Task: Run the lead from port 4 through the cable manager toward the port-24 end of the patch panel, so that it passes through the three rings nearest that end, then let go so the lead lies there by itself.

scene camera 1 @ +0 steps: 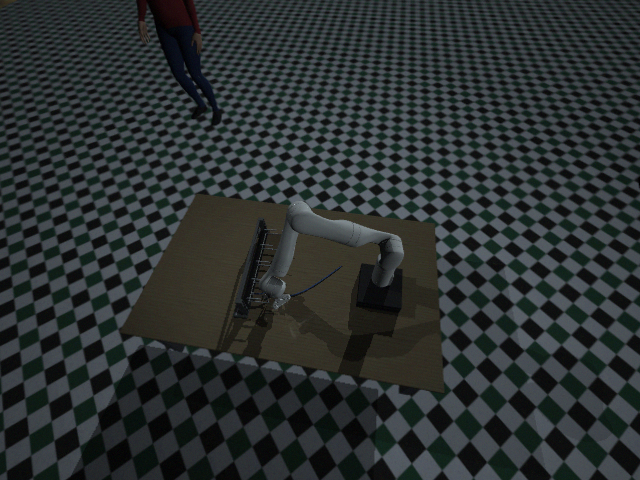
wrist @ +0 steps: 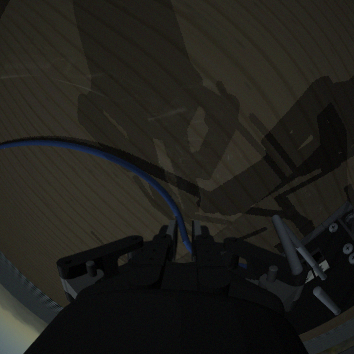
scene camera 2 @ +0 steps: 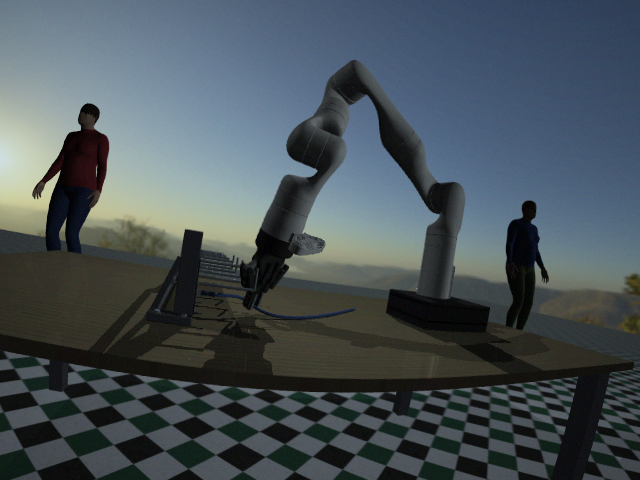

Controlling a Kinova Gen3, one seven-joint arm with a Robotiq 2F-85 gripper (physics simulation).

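Observation:
The blue lead [scene camera 1: 320, 283] [scene camera 2: 310, 317] [wrist: 135, 172] comes out of the near end of the patch panel [scene camera 1: 253, 263] [scene camera 2: 188, 273], passes between my fingers and curves across the table. Its free end points toward the robot base. My gripper [scene camera 2: 251, 299] [wrist: 184, 229] is nearly closed, shut on the lead close to the panel, low above the table. In the wrist view, the lead enters between the two fingertips. The cable manager's rings [scene camera 2: 222, 285] [wrist: 286, 245] stick out from the panel beside the gripper. The port numbers are too small to read.
The wooden table [scene camera 1: 180, 289] [scene camera 2: 320, 361] carries the panel and the robot's black base [scene camera 1: 379, 299] [scene camera 2: 436, 312]. The nearest ring bars stand very close to the fingers. A person in red [scene camera 1: 173, 15] [scene camera 2: 85, 160] and one in blue [scene camera 2: 523, 240] stand beyond the table.

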